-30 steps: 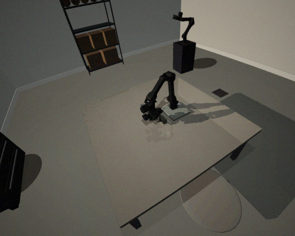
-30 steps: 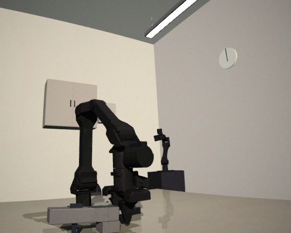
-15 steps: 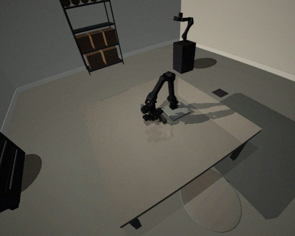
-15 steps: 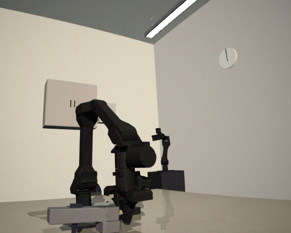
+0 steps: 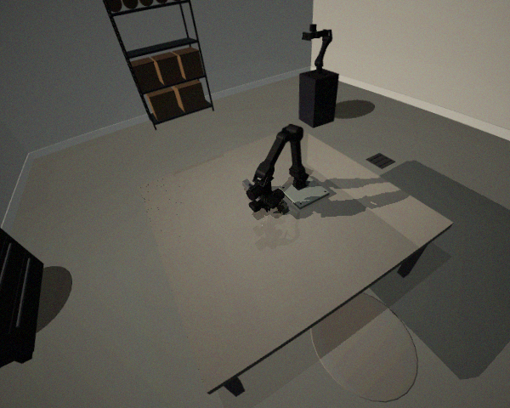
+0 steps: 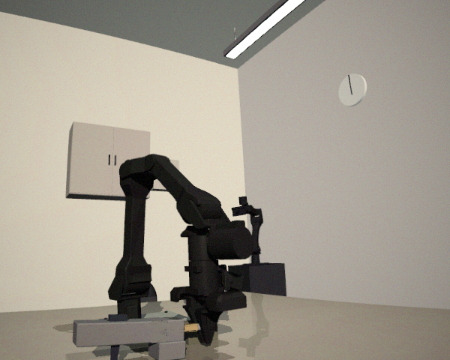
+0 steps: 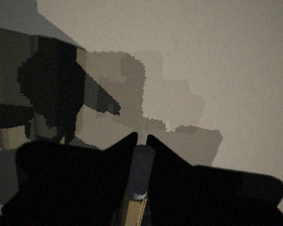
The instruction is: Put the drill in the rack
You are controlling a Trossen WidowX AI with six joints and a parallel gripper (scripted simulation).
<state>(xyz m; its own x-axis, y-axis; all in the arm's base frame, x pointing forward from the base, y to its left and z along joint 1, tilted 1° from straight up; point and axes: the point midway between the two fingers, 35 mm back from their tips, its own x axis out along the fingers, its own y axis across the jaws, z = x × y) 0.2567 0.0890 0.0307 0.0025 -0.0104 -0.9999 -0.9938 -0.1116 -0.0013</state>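
Now: the tan drill 5 cm to the right of my gripper tip, 4 cm above it and 1 cm ahead of it. From my gripper tip the other things lie so: rack 8 cm behind, 2 cm to the left, 1 cm above; then dark key 17 cm to the right, 4 cm above, 2 cm ahead; then long grey housing block 14 cm to the right, 3 cm above, 2 cm ahead.
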